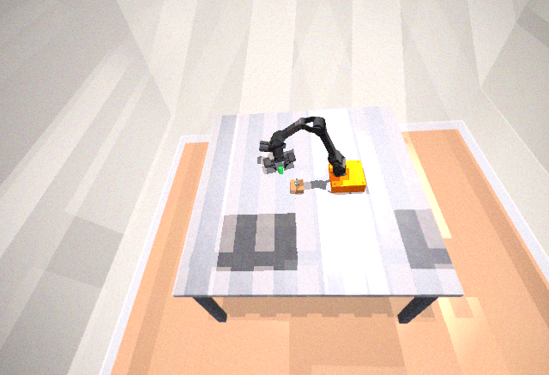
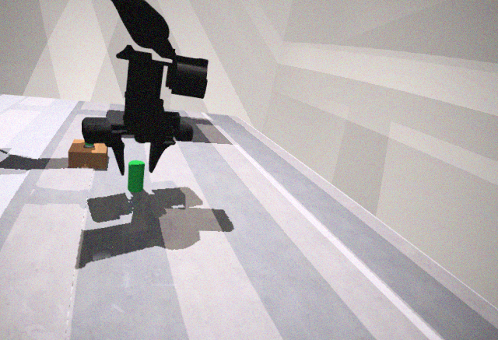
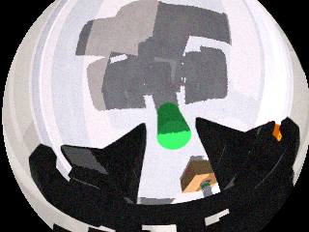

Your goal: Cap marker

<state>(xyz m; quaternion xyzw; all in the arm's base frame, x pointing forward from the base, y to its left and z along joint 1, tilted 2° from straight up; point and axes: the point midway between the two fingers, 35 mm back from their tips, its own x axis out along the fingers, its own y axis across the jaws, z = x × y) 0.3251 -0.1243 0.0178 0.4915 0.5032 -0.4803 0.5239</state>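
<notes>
The green cap is 1 cm below my gripper tip. The rest, counted from my gripper tip: tan holder block (7 cm behind, 14 cm to the left, 2 cm below).
</notes>
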